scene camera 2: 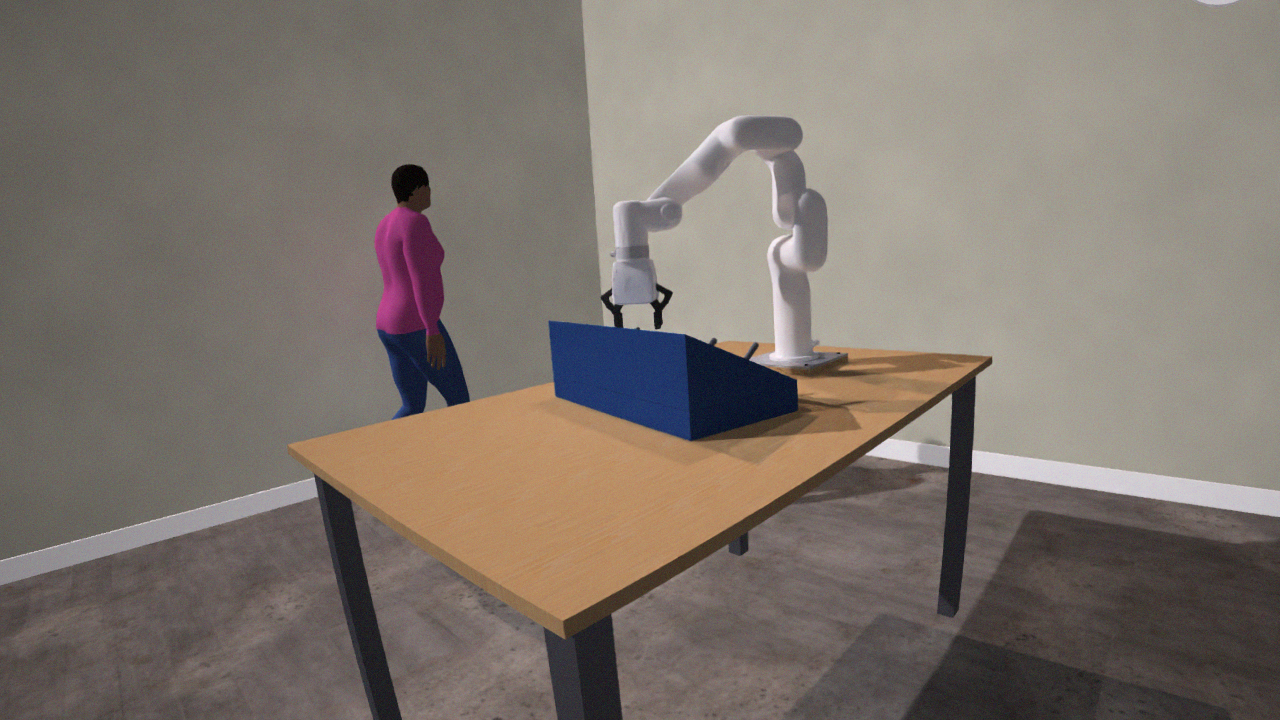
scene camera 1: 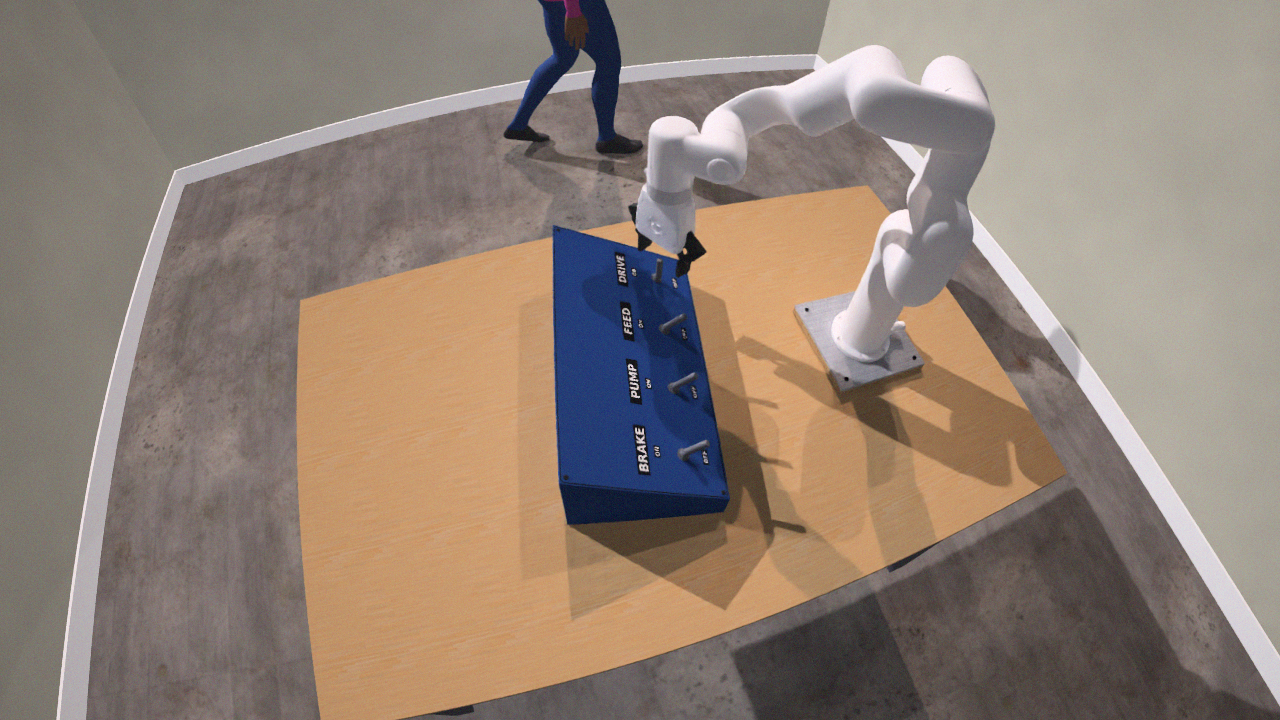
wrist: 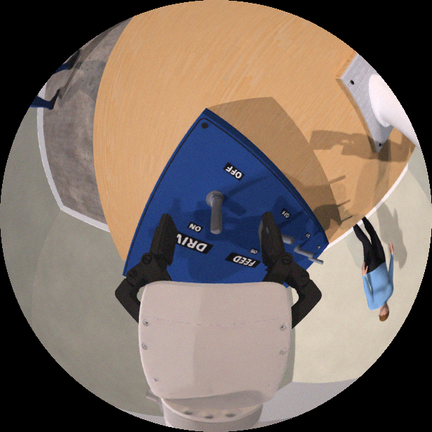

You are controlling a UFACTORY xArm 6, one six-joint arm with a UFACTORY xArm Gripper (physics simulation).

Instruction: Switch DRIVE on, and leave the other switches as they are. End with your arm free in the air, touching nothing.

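Places are measured from the arm's base along level axes (x left, y up, z ahead), in metres.
Pixels of known places: gripper, fingertip midpoint: [scene camera 2: 638,329] [scene camera 1: 663,260]; arm's base, link origin: [scene camera 2: 794,357] [scene camera 1: 860,336].
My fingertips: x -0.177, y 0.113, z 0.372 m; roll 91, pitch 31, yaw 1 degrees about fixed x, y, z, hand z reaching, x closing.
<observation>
Ahead of a thing's pixels: the offset from my fingertips to its top centre. Level surfaces: height alone.
The blue switch panel [scene camera 1: 590,402] [scene camera 2: 617,376] [wrist: 180,172] slopes down toward the robot. The DRIVE lever @[dz +0.007, dx +0.004, dy +0.006 m] [scene camera 1: 658,269] [wrist: 216,220] stands at the ON side of its travel, at a different angle from the FEED lever @[dz +0.014, dx +0.124, dy -0.005 m] [scene camera 1: 673,324] [wrist: 287,240], the PUMP lever @[dz +0.034, dx +0.243, dy -0.005 m] [scene camera 1: 684,383] and the BRAKE lever @[dz +0.053, dx +0.361, dy -0.005 m] [scene camera 1: 694,449], which lean toward OFF. My gripper [scene camera 1: 664,257] [scene camera 2: 638,325] [wrist: 216,221] is open, pointing down over the DRIVE end. Its fingers are on either side of the DRIVE lever near tip height, with gaps in the wrist view. The left finger partly hides the DRIVE label.
The panel stands on a wooden table @[dy -0.134 m] [scene camera 1: 402,429] [scene camera 2: 501,483] [wrist: 150,65]. The arm's base plate [scene camera 1: 823,335] [wrist: 355,75] is on the panel's OFF side. A person in pink [scene camera 2: 408,268] is beyond the table. A person in light blue [wrist: 378,285] shows in the wrist view.
</observation>
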